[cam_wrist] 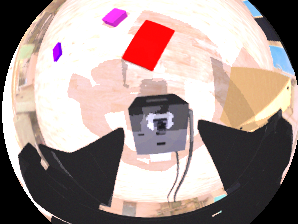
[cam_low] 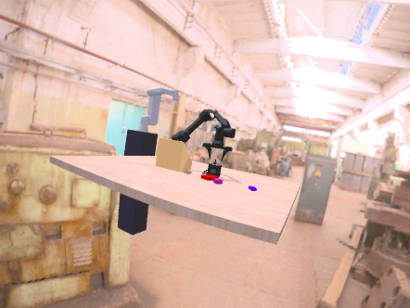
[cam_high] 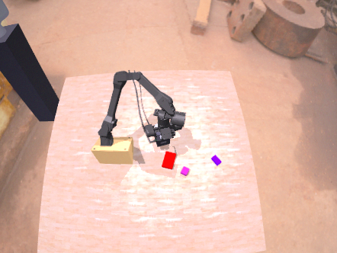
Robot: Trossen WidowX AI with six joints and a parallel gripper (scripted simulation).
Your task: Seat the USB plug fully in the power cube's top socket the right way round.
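The USB plug is 2 cm below my gripper tip. Round my gripper tip: flat red block 11 cm to the right, 10 cm below, 3 cm ahead; then magenta block 18 cm to the right, 12 cm ahead, 9 cm below; then USB socket 4 cm below, 1 cm to the left.
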